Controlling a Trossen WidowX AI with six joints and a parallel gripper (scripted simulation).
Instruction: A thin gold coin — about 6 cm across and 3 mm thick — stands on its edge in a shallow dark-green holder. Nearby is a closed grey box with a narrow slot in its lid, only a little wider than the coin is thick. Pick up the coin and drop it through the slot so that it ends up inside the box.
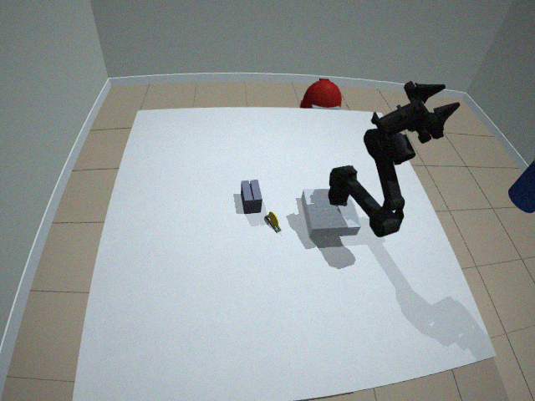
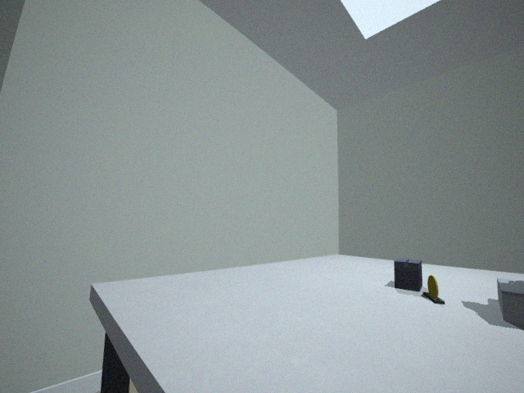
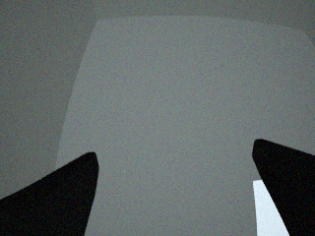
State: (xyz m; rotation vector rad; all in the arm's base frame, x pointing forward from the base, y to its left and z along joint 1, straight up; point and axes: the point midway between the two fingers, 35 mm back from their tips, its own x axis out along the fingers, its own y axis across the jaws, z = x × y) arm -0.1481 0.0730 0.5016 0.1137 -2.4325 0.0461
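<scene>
Now: gripper tip 55 cm above the gold coin, 40 cm short of it and 3 cm to the right of it.
</scene>
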